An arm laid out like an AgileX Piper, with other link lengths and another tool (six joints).
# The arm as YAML. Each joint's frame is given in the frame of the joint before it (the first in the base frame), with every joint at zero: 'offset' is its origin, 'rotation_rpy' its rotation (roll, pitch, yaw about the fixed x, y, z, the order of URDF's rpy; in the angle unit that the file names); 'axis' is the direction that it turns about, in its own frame. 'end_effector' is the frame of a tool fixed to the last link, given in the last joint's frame.
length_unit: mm
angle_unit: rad
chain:
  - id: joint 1
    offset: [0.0, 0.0, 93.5]
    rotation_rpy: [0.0, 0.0, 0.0]
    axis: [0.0, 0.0, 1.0]
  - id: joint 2
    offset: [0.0, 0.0, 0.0]
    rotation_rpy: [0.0, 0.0, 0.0]
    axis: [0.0, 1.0, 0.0]
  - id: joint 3
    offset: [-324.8, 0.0, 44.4]
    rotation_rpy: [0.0, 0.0, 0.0]
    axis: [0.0, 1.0, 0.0]
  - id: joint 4
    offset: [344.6, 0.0, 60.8]
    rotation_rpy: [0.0, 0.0, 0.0]
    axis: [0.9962, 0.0, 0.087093]
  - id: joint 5
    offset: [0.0, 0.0, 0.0]
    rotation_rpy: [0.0, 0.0, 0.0]
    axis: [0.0, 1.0, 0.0]
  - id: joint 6
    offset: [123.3, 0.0, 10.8]
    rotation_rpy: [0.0, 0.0, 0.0]
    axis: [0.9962, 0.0, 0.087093]
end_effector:
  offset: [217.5, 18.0, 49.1]
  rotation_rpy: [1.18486, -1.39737, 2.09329]
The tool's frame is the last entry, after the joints.
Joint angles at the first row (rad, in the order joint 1, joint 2, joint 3, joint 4, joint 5, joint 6):
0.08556 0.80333 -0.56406 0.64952 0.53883 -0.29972
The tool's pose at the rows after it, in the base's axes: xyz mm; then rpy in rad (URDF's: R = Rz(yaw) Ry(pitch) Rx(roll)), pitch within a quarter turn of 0, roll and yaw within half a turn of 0:
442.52 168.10 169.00 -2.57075 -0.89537 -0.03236
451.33 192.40 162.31 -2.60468 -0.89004 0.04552
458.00 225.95 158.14 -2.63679 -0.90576 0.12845
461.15 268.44 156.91 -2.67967 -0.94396 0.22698
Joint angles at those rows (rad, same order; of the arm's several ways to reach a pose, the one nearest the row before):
0.12102 0.89093 -0.60870 0.63416 0.53373 -0.31403
0.18305 0.96518 -0.64285 0.62874 0.49946 -0.32800
0.27281 1.03350 -0.66761 0.62228 0.43245 -0.33553
0.38757 1.09922 -0.68590 0.60709 0.33290 -0.33520

